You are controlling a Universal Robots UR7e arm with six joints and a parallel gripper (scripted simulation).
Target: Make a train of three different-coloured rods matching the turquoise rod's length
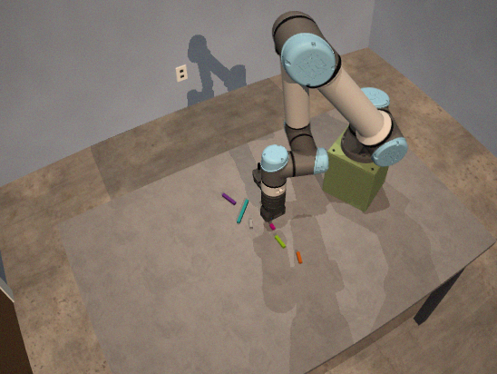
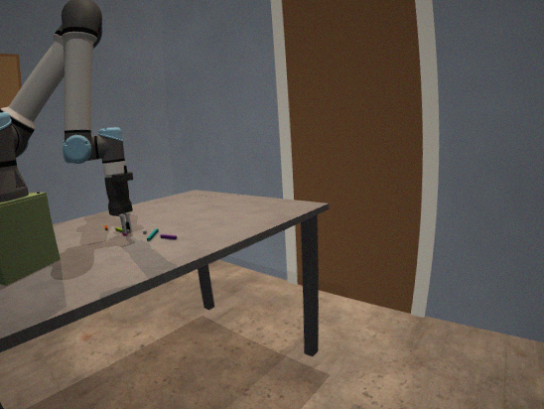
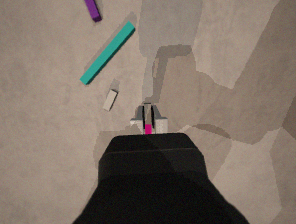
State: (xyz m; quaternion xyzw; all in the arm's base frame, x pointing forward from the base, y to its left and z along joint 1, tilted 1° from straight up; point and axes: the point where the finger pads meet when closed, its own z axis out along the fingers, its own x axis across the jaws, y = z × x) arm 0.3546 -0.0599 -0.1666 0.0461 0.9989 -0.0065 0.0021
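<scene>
Right now my hand is 30 mm to the right of the magenta rod and 30 mm above it. Round my hand: turquoise rod 90 mm to the right, 40 mm ahead, 30 mm below; purple rod 160 mm to the right, 50 mm ahead, 30 mm below; lime rod 90 mm to the left, 30 mm below, 20 mm ahead.
</scene>
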